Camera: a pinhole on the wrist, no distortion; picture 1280 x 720 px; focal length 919.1 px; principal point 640.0 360.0 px. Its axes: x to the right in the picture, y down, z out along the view. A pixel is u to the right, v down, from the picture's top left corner.
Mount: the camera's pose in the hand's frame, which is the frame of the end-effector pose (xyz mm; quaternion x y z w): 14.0 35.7 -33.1 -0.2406 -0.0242 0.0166 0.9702
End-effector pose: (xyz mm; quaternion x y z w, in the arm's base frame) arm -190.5 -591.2 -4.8 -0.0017 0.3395 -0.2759 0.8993
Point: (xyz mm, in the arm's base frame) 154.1 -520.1 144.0
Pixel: 866.5 322.4
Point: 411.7 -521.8 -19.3
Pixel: outside the picture
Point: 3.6 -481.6 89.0
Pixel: 670.3 452.6
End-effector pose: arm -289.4 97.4 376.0 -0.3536 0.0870 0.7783 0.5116
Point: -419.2 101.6 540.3
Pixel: 309.3 70.5
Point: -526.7 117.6 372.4
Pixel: 954.4 673.8
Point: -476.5 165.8 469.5
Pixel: 763.2 196.9
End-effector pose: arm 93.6 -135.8 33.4 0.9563 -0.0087 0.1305 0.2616
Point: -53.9 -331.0 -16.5
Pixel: outside the picture
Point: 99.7 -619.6 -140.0
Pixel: 554.8 476.4
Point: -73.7 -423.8 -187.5
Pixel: 40.9 252.1
